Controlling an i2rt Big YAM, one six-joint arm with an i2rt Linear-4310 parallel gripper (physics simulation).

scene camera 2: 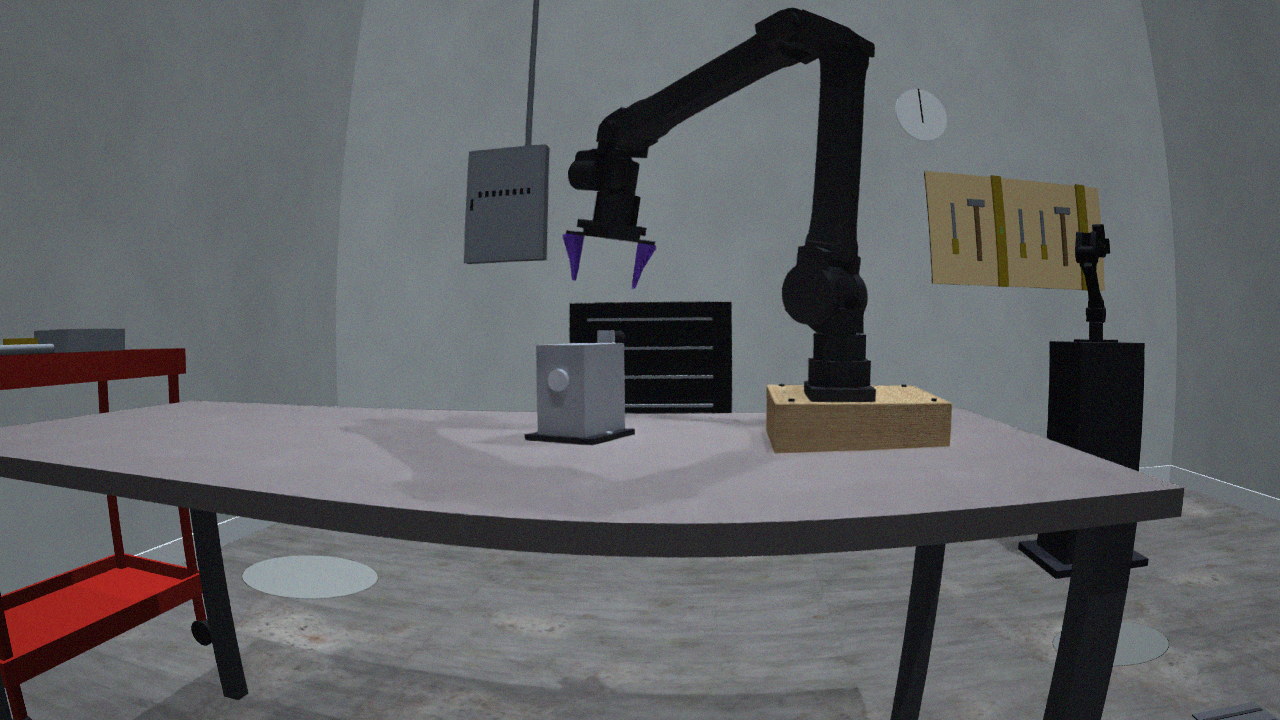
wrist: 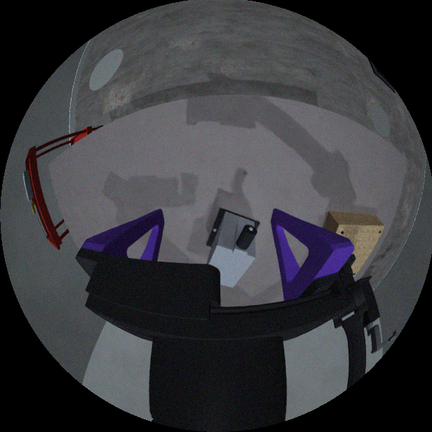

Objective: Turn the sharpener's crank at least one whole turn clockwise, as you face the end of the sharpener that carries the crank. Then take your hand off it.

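Places are measured from the arm's base along level axes (x right, y down, z ahead), in metres.
Pixels of known places: gripper, fingertip midpoint: [scene camera 2: 603, 284]; arm's base, origin of the base link: [scene camera 2: 838, 396].
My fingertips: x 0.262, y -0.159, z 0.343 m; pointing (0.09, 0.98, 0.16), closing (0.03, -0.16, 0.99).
For each thing: its top centre in the pictures, then the offset to it from my fingertips. "*": a spot on its surface instead. Level surfaces: height alone.
- light grey sharpener, surface spot: [scene camera 2: 580, 394] * dy +0.155, dx -0.246, dz -0.007 m
- table, its level: dy +0.219 m
- round pale knob, surface spot: [scene camera 2: 557, 379] * dy +0.136, dx -0.244, dz +0.024 m
- crank's black handle, surface spot: [scene camera 2: 618, 336] * dy +0.082, dx -0.099, dz -0.037 m
The light grey sharpener [scene camera 2: 580, 394] [wrist: 231, 265] stands upright on its dark base plate [scene camera 2: 581, 437] on the table [scene camera 2: 268, 447] [wrist: 150, 145]. A round pale knob [scene camera 2: 557, 379] is on a side face in the scene view. The crank's black handle [scene camera 2: 618, 336] [wrist: 246, 237] is at the far end in the scene view, raised near the body's top edge. My gripper [scene camera 2: 604, 282] [wrist: 217, 214] is open and empty. It hangs above the sharpener, fingers pointing down, apart from the crank. In the wrist view the sharpener shows between the purple fingers. The lower crank end is hidden in the scene view.
The arm's wooden base block [scene camera 2: 859, 425] [wrist: 367, 240] stands on the table, right of the sharpener. A red cart [scene camera 2: 89, 365] [wrist: 37, 200] is beyond the table's left side. A black drawer cabinet [scene camera 2: 680, 335] is behind the table.
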